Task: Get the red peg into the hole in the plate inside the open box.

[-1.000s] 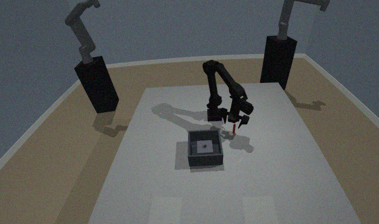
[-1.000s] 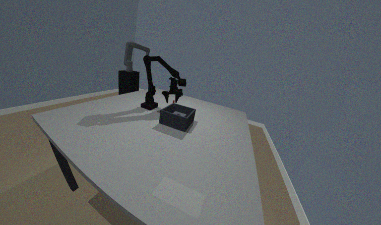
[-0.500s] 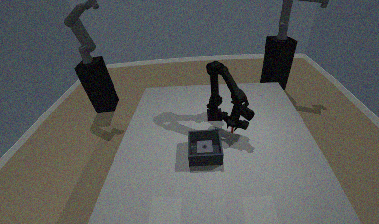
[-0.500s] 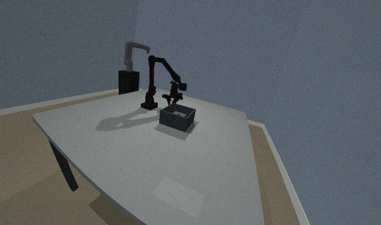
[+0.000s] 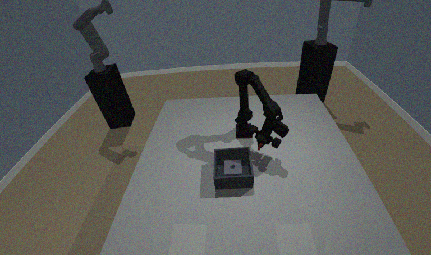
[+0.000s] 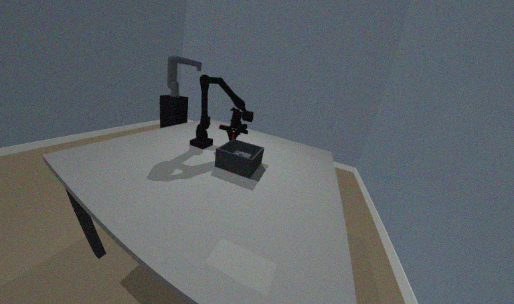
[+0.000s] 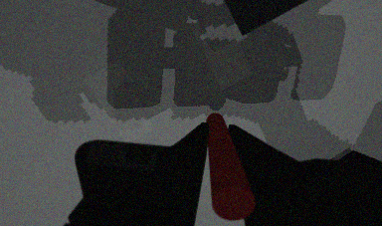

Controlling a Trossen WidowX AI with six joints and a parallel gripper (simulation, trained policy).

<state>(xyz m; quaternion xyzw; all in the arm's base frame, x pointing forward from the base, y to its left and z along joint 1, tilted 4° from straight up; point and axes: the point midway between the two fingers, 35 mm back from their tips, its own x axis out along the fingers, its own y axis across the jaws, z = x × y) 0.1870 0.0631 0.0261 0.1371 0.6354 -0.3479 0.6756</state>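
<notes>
Now: gripper tip 120 mm short of the light plate and 180 mm to the left of it. From my gripper tip the other things lie so: red peg: 20 mm above; dark grey box: 120 mm ahead, 180 mm to the right, 20 mm below.
</notes>
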